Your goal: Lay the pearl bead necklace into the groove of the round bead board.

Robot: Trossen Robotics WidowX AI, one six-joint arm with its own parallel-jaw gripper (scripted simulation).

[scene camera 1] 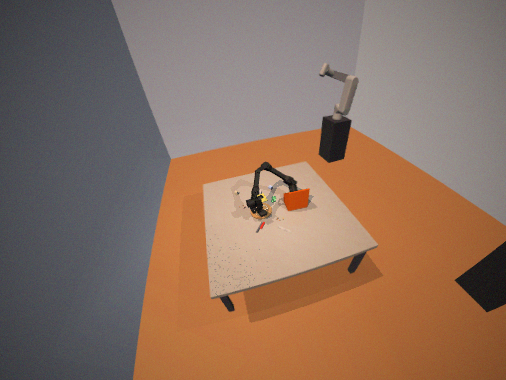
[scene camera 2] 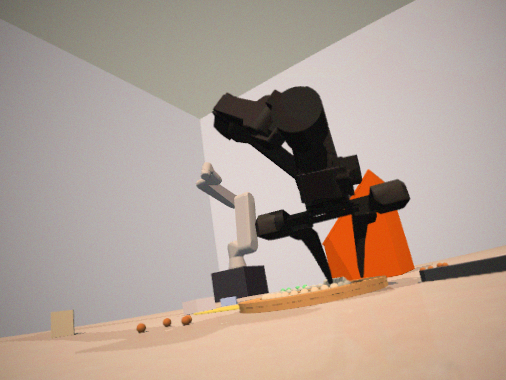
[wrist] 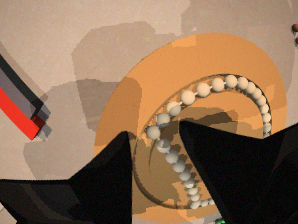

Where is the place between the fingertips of my gripper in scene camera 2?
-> At 346, 280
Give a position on a round wooden bead board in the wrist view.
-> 232, 112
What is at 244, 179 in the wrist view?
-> My gripper.
